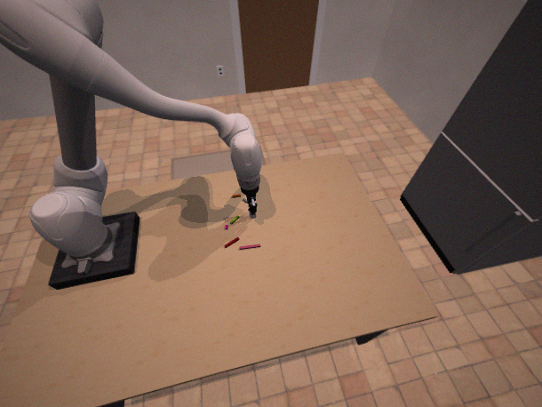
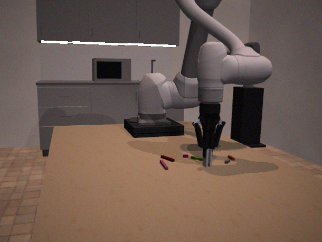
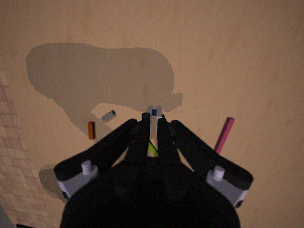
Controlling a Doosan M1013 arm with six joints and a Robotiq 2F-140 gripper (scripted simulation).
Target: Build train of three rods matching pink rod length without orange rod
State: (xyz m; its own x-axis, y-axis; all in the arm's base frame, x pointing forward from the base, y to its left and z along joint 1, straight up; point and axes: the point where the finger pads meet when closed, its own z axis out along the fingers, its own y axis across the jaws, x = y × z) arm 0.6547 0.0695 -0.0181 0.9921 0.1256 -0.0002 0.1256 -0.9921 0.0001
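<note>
The blue rod lies 3 cm below my hand. From my hand the other things lie so: magenta rod 12 cm behind, 4 cm to the right, 3 cm below; grey rod 9 cm to the left, 3 cm below, 2 cm behind; lime rod 9 cm behind, 3 cm below, 1 cm to the right.
</note>
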